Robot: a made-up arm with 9 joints. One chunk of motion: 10 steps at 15 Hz.
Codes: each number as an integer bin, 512 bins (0 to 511) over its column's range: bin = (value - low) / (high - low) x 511, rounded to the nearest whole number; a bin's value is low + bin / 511 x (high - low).
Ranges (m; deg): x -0.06..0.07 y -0.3..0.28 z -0.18..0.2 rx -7..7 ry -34..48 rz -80..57
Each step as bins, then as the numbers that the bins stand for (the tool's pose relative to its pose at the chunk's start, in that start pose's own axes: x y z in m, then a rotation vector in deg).
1 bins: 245 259 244 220 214 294
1 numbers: 0.0023 -0.0060 0.0014 -0.97 0.34 -1.18
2 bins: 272 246 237 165 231 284
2 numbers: 0.0092 -0.0208 -0.0038 -2.48 3.07 -3.86
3 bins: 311 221 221 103 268 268
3 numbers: 0.0191 -0.0492 -0.0157 -4.18 9.01 -8.15
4 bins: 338 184 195 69 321 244
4 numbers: 0.0260 -0.0912 -0.0350 -5.11 17.51 -14.58
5 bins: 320 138 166 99 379 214
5 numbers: 0.0214 -0.1434 -0.0566 -4.29 26.82 -22.63
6 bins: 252 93 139 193 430 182
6 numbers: 0.0041 -0.1944 -0.0766 -1.71 35.00 -31.21
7 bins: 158 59 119 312 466 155
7 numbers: -0.0198 -0.2330 -0.0915 1.55 40.78 -38.44
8 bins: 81 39 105 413 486 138
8 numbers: -0.0394 -0.2557 -0.1019 4.32 43.99 -43.00
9 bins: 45 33 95 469 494 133
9 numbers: -0.0486 -0.2625 -0.1094 5.85 45.27 -44.34
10 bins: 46 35 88 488 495 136
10 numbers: -0.0483 -0.2603 -0.1146 6.37 45.43 -43.54
